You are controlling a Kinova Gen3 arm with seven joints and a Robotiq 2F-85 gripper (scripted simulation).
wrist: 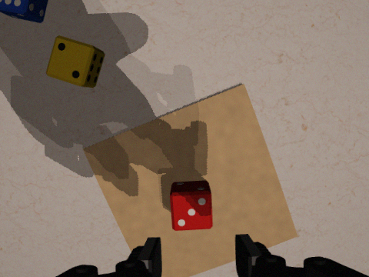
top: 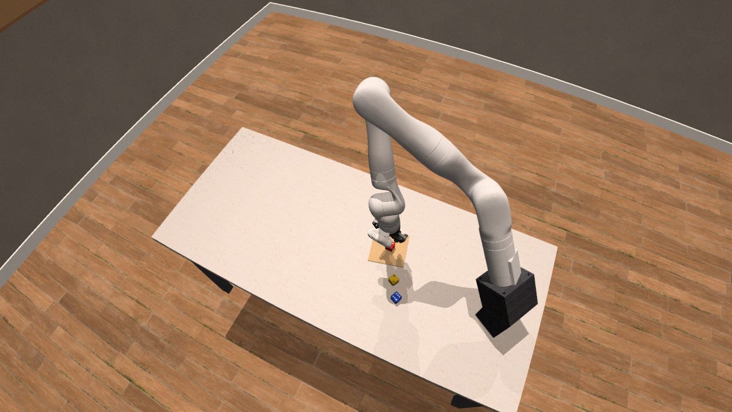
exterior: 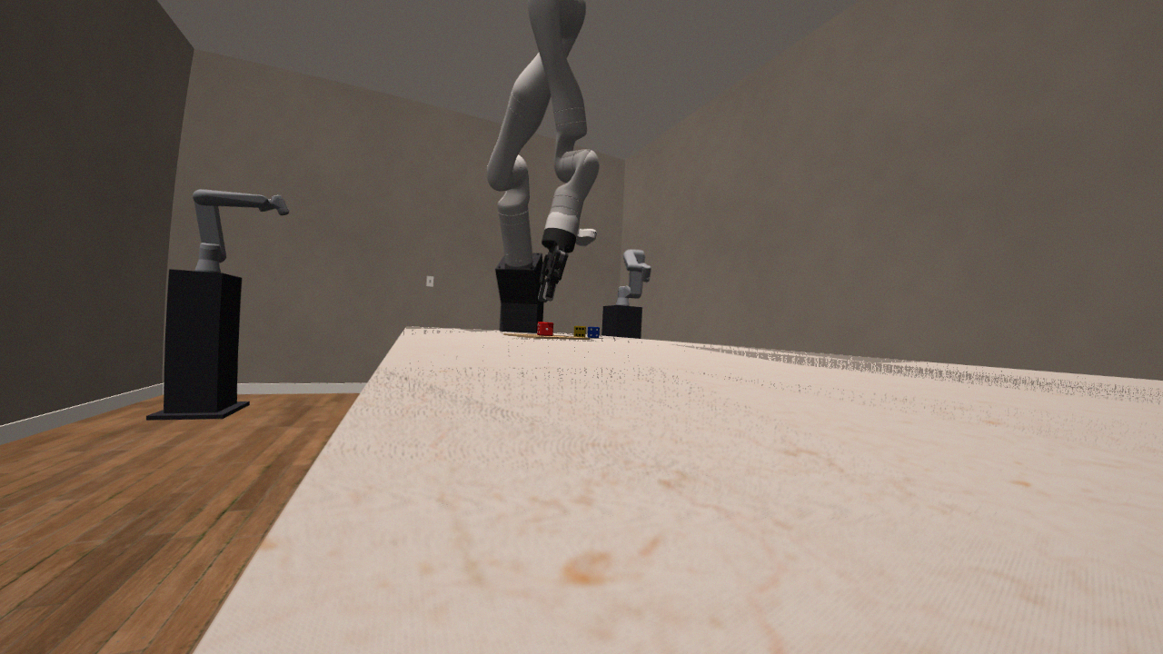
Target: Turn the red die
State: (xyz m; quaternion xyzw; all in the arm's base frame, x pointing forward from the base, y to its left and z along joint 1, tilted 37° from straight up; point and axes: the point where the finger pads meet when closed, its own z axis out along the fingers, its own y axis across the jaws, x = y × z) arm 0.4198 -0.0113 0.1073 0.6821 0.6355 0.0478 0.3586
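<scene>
Right now the red die is 80 mm below my hand. From my hand the other things lie so: blue die 110 mm behind, 180 mm to the left, 80 mm below; yellow die 70 mm behind, 120 mm to the left, 80 mm below; tan mat 100 mm below.
</scene>
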